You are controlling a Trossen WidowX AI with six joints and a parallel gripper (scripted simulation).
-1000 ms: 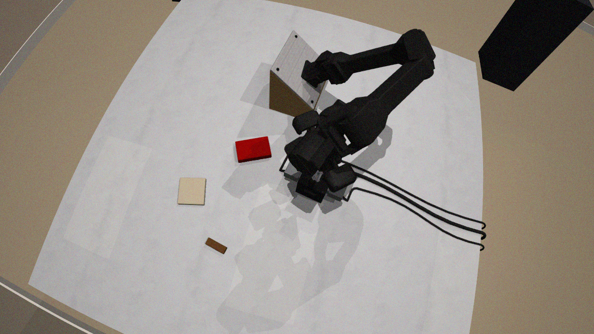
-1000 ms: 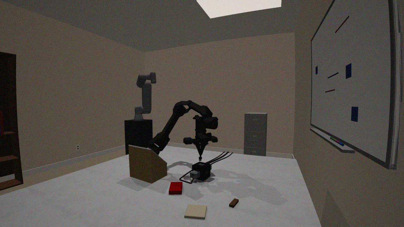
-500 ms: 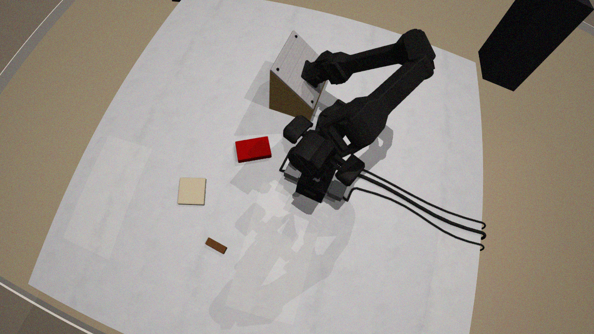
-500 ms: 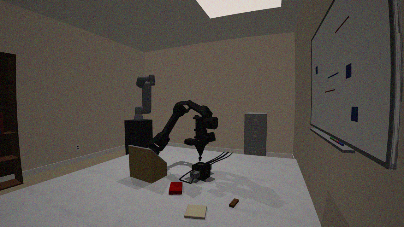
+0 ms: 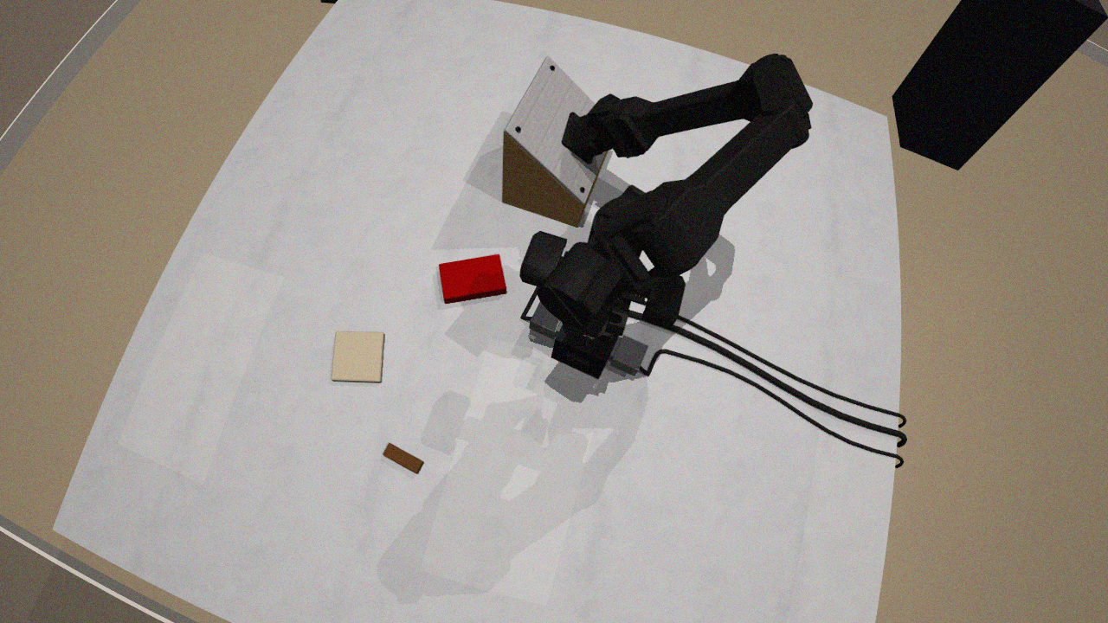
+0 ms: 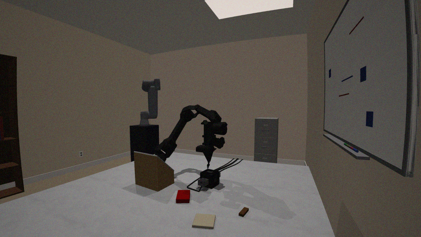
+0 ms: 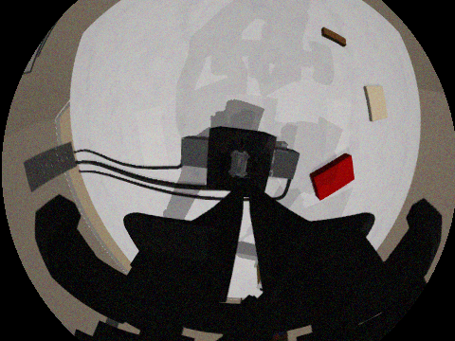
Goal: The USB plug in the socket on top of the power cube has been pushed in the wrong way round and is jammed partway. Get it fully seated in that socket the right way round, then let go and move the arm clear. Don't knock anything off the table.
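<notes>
My gripper tip is now 10 mm above the USB plug. Round my gripper tip: red flat block (180 mm to the right, 120 mm below, 60 mm behind); cream tile (320 mm to the right, 130 mm below, 110 mm ahead); small brown block (240 mm ahead, 200 mm to the right, 130 mm below).
</notes>
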